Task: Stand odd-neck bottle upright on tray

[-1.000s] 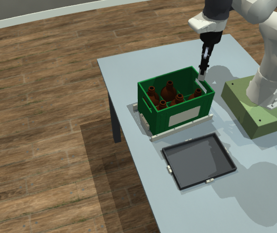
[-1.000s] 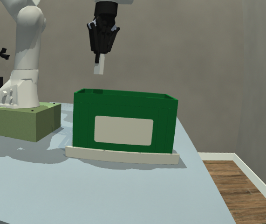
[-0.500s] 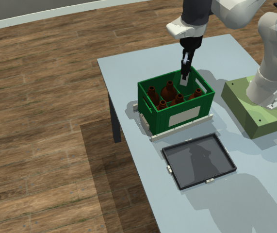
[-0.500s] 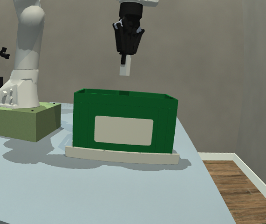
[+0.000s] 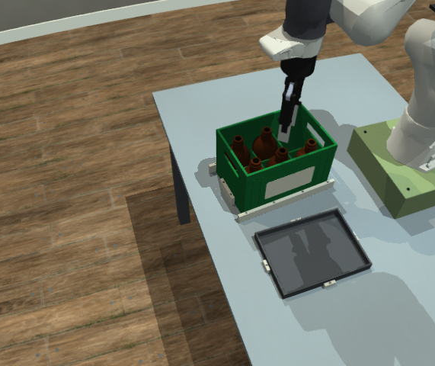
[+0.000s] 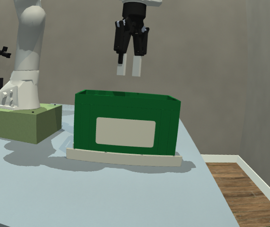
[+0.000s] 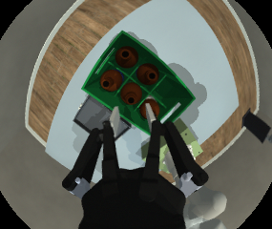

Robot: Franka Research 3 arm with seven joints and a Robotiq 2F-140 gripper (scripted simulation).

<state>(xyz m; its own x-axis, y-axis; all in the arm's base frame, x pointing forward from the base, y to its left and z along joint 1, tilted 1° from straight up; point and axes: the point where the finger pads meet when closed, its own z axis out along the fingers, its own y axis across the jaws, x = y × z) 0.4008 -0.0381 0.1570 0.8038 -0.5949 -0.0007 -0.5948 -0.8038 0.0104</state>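
The green crate lies 17 cm below my hand, 4 cm to the right of it and 1 cm ahead of it. Round my hand: dark tray: 25 cm below, 23 cm to the left, 1 cm behind; then bottle: 17 cm below, 8 cm to the right, 2 cm ahead.
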